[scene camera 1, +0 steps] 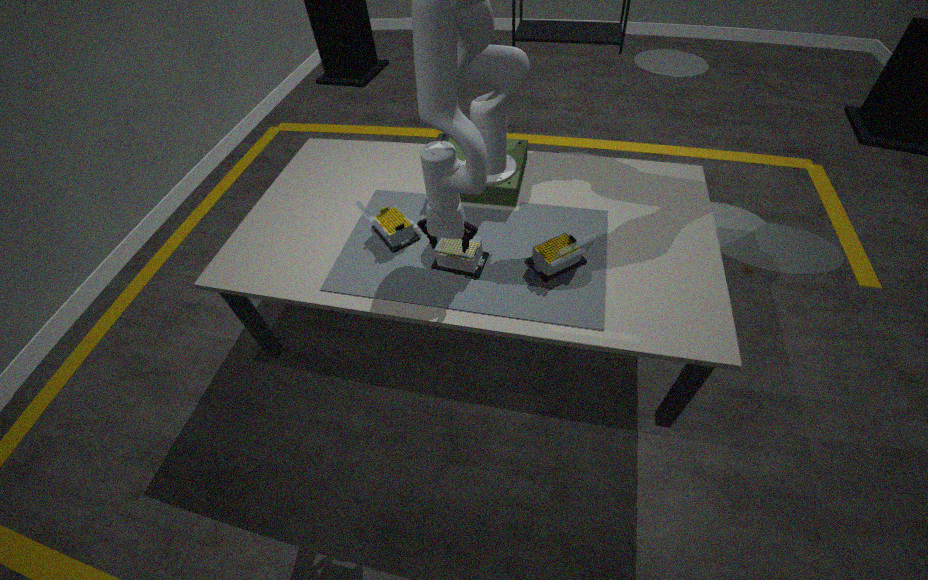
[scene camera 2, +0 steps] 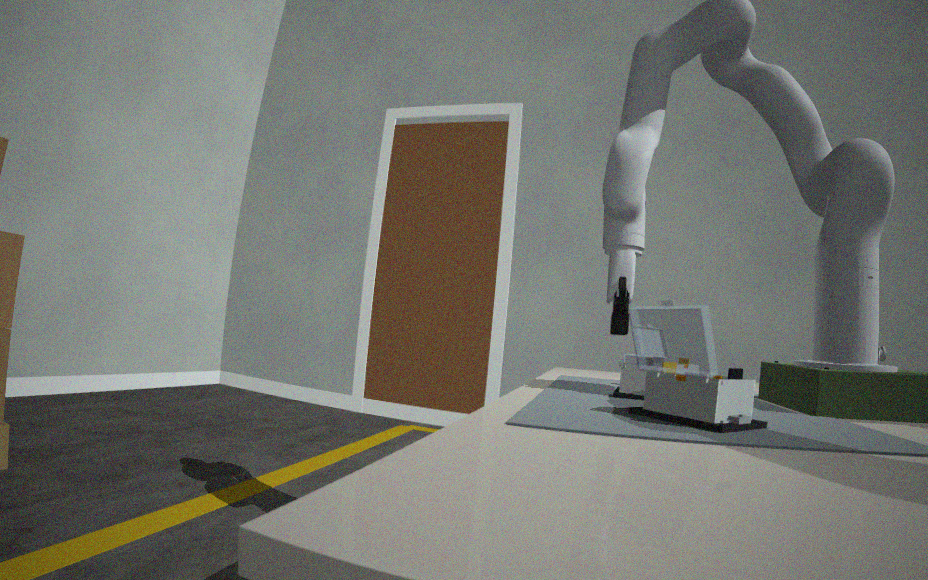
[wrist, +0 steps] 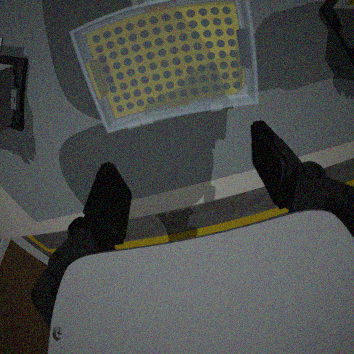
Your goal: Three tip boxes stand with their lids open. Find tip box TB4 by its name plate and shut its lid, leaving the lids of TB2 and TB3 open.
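The middle tip box [scene camera 1: 458, 256] [scene camera 2: 632, 374] [wrist: 167, 60] has its clear lid lying down over the yellow rack. The right box [scene camera 1: 559, 263] [scene camera 2: 698, 400] has its lid [scene camera 1: 589, 241] [scene camera 2: 674, 335] raised and tilted back. The left box [scene camera 1: 395, 232] has its lid [scene camera 1: 363, 211] raised outward to the left. No name plate is readable in these views. My gripper [scene camera 1: 448, 244] [scene camera 2: 619, 332] [wrist: 184, 159] is open and empty, above the middle box; in the wrist view its fingers show on the table-front side of the lid.
The boxes stand on a blue-grey mat [scene camera 1: 547, 307] [scene camera 2: 561, 417] on the pale table [scene camera 1: 663, 287] [scene camera 2: 479, 506]. The arm's green base block [scene camera 1: 521, 184] [scene camera 2: 787, 386] is behind them. Dark parts of other boxes show at the left and upper right edges of the wrist view.
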